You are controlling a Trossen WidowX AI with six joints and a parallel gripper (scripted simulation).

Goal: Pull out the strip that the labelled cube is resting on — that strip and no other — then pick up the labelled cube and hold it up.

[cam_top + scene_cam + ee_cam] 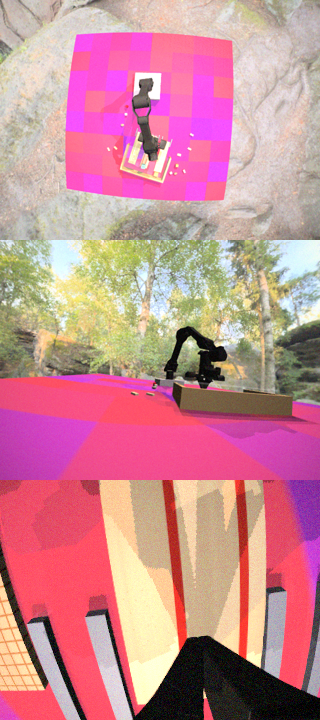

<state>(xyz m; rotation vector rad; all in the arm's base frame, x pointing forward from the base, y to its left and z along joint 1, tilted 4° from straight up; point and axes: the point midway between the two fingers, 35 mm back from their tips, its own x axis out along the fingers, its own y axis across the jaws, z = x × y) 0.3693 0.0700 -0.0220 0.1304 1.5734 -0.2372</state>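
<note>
Now: gripper tip 20 cm short of the cube, 5 cm to the left of it and 2 cm below it.
</note>
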